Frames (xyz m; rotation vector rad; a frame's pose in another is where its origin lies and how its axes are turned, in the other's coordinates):
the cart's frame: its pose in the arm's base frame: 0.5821 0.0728 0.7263 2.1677 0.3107 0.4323
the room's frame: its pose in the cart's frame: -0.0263 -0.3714 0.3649 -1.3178 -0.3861 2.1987
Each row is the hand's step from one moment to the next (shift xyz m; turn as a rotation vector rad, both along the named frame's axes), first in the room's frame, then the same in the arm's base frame.
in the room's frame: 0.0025 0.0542 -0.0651 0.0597 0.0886 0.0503
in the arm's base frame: 0.0083 0.0842 0.0049 -0.1131 0.0318 -0.0119
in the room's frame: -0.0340 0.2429 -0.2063 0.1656 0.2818 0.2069
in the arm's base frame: 0.0135 0.3164 -0.0493 -0.3731 0.0676 -0.0764
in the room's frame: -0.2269 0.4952 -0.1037 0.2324 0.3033 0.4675
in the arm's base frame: -0.0667 0.4195 -0.3564 -0.5799 -0.0940 -0.1394
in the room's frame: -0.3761 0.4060 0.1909 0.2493 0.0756 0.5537
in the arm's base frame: -0.1051 0.1453 -0.5573 -0.5197 -0.3172 -0.0612
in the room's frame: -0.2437 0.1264 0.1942 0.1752 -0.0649 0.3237
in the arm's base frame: -0.0371 -0.0532 -0.3300 -0.2632 -0.2629 0.0357
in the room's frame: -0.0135 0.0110 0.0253 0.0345 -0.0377 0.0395
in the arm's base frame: -0.0129 -0.0101 -0.0260 -0.0241 -0.0530 0.0279
